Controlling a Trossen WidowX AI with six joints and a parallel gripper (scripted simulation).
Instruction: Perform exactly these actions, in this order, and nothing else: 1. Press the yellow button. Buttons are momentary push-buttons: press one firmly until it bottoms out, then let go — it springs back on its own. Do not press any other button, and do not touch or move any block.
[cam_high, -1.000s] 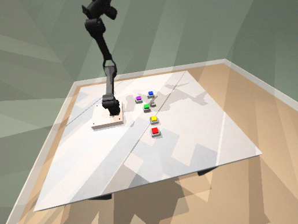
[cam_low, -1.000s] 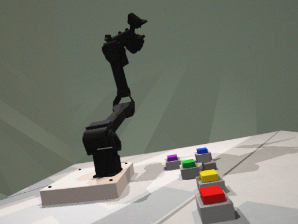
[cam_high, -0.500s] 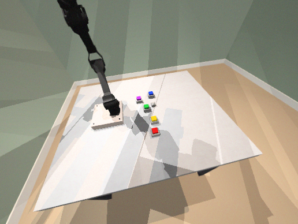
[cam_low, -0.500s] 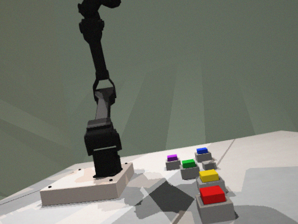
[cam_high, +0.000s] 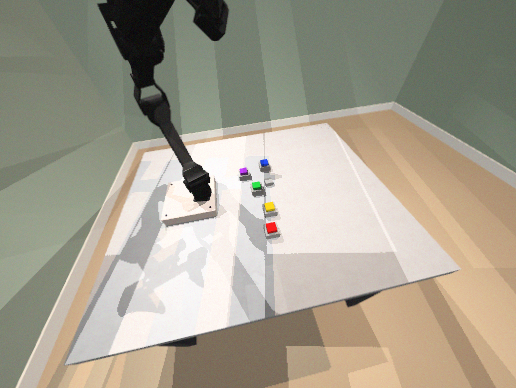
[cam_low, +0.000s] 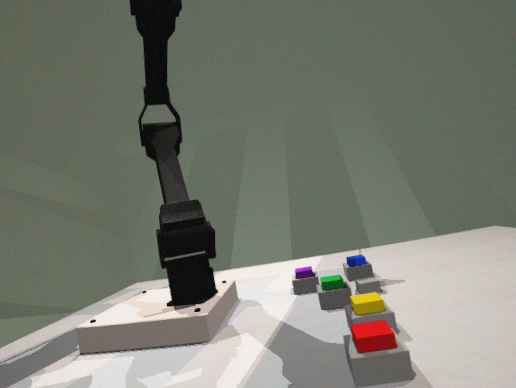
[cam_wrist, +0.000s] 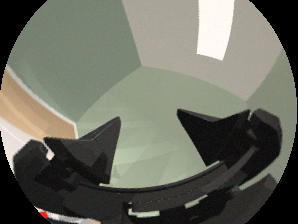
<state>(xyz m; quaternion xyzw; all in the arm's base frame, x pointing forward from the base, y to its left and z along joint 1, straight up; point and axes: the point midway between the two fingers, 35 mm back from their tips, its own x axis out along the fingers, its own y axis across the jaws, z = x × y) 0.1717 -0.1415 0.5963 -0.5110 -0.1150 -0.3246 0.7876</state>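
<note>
Now: gripper tip 620 mm above the yellow button, 70 mm to the right of it and 60 mm short of it. The rest, counted from my gripper tip: green button: 620 mm below, 190 mm to the left, 20 mm ahead; then red button: 620 mm below, 60 mm ahead, 20 mm to the right; then purple button: 620 mm below, 280 mm to the left, 40 mm behind.
</note>
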